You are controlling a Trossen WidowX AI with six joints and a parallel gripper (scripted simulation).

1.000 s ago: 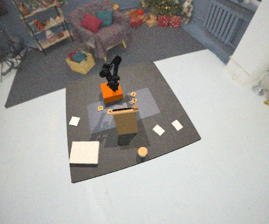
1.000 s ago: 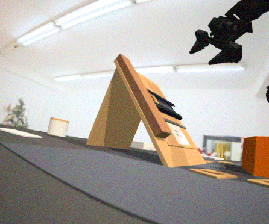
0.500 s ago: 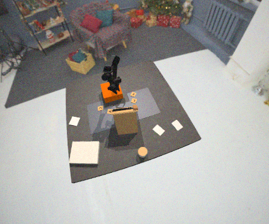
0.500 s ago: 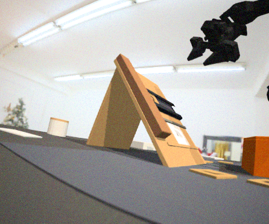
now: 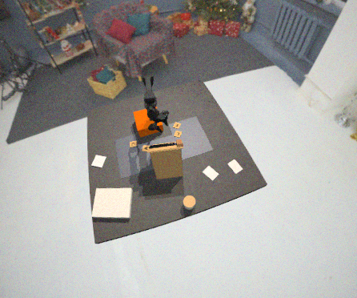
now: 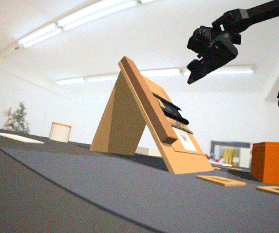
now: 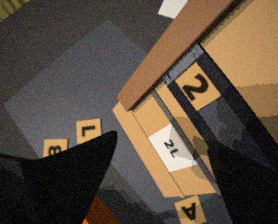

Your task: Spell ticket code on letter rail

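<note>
Right now my gripper tip is 20 mm short of the white ticket, 30 mm to the left of it and 160 mm above it. Also, from my gripper tip: small cylinder 500 mm ahead, 80 mm to the left, 200 mm below.
</note>
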